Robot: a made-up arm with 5 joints.
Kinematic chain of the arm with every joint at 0, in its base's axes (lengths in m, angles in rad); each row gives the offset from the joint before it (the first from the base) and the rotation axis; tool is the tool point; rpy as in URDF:
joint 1: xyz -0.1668 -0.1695 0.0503 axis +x
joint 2: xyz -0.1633 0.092 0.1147 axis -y
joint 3: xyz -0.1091 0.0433 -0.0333 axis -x
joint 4: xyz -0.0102 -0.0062 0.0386 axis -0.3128 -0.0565 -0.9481
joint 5: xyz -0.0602 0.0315 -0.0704 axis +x
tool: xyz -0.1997 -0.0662 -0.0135 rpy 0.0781 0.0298 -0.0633
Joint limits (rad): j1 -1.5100..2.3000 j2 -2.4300..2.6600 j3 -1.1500..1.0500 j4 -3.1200..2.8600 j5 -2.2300..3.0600
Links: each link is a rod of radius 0.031 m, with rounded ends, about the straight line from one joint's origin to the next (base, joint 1, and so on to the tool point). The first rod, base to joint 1, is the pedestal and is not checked.
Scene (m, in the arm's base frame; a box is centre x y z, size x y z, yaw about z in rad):
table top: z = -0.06
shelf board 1: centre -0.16 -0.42 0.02 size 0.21 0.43 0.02 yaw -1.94
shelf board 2: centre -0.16 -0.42 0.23 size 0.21 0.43 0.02 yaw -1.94
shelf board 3: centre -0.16 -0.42 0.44 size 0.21 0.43 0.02 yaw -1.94
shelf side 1: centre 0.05 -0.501 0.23 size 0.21 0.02 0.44 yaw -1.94
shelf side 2: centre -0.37 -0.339 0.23 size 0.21 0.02 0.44 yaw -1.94
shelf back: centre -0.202 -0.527 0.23 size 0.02 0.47 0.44 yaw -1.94
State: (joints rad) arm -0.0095 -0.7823 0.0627 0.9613 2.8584
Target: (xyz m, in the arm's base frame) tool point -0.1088 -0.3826 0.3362
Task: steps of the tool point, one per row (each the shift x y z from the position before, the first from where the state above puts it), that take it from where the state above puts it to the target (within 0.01 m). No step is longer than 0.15 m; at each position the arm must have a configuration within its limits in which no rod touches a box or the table.
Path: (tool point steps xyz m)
1: -0.0158 -0.0290 0.1075
2: 0.0242 -0.0457 0.1074
3: 0.0646 -0.0587 0.0899
4: 0.0971 -0.0660 0.0558
5: 0.1145 -0.0667 0.0099
6: 0.1122 -0.0606 -0.0398
7: 0.0895 -0.0490 -0.0836
8: 0.0505 -0.0341 -0.1126
9: -0.0292 -0.0797 0.0119
10: -0.0337 -0.0829 -0.0119

